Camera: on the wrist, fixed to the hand. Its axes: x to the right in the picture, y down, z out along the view.
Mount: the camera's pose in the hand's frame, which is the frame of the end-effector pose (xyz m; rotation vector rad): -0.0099 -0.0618 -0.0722 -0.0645 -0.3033 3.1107
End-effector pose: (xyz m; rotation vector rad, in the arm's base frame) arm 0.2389 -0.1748 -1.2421 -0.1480 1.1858 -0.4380
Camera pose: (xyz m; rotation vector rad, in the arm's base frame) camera 0.1540 -0.2185 -1.2399 1.3907 -0.0021 2.2102
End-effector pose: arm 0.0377 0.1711 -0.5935 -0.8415 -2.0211 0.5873
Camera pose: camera 0.0813 0.1295 -0.5193 2.0869 -0.7439 -1.1572
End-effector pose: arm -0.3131 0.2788 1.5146 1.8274 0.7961 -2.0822
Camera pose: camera -0.2842 0.3677 1.5341 0.4479 -1.3558 0.1477
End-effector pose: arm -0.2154 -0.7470 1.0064 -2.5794 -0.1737 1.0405
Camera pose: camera -0.1715 -0.7119 1.0837 0.0917 -2.2410 -0.6753
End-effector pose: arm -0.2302 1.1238 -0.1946 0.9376 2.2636 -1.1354
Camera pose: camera -0.2746 1.1524 -0.1150 1.8705 -0.8322 0.4810
